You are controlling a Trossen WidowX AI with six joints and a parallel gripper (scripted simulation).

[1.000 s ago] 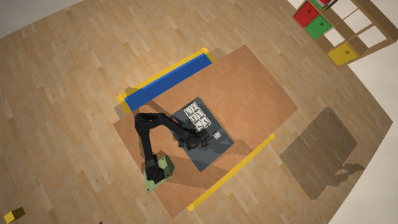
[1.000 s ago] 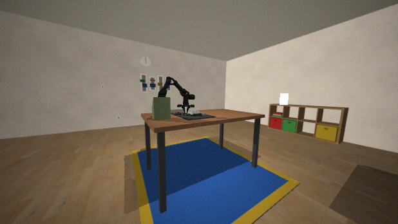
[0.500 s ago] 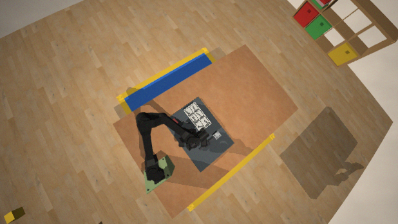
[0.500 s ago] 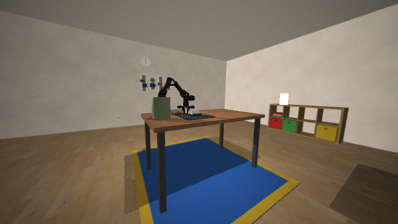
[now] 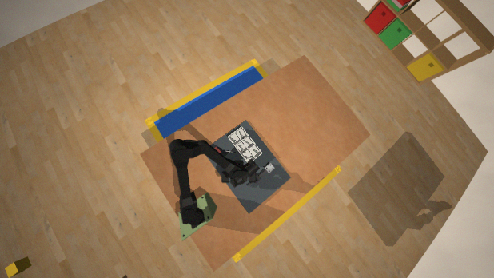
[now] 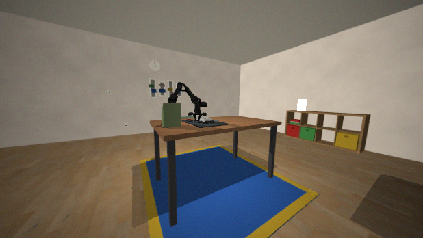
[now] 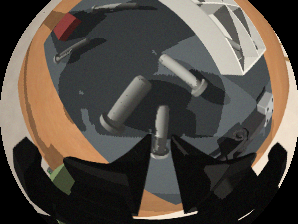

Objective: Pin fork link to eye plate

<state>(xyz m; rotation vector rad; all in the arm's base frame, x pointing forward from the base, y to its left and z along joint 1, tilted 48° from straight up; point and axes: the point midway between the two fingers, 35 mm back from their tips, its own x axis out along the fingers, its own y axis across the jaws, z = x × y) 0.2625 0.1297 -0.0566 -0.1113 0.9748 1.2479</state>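
My gripper is now 9 cm short of the grey mat, 2 cm to the right of it and 5 cm above it. Also, from my hand: grey pin (1 cm to the left, 3 cm below); then pale block (18 cm ahead, 7 cm to the right, 2 cm below); then white parts box (14 cm ahead, 13 cm to the left, 3 cm below).
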